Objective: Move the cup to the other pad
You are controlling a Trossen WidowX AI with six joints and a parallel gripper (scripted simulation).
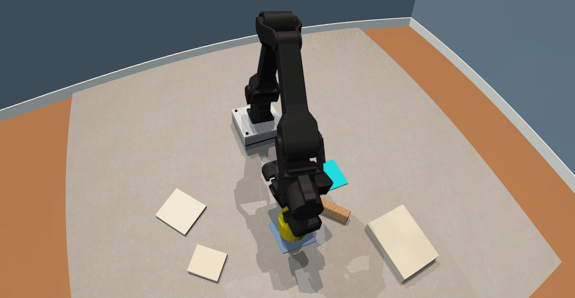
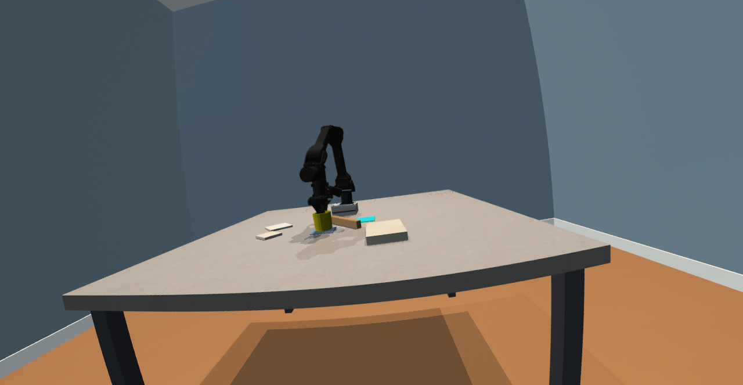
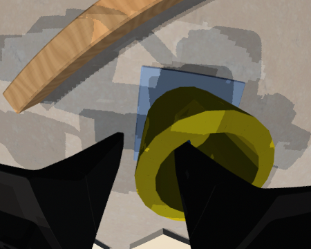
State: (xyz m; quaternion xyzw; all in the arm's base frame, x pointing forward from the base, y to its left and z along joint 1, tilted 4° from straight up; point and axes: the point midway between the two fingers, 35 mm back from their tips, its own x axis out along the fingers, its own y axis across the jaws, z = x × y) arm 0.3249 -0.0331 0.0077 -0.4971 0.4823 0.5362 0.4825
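The yellow cup lies 20 mm ahead of my gripper tip. The rest, counted from my gripper tip: cyan pad (150 mm to the left, 100 mm behind, 50 mm below); blue pad (50 mm below, 30 mm ahead).
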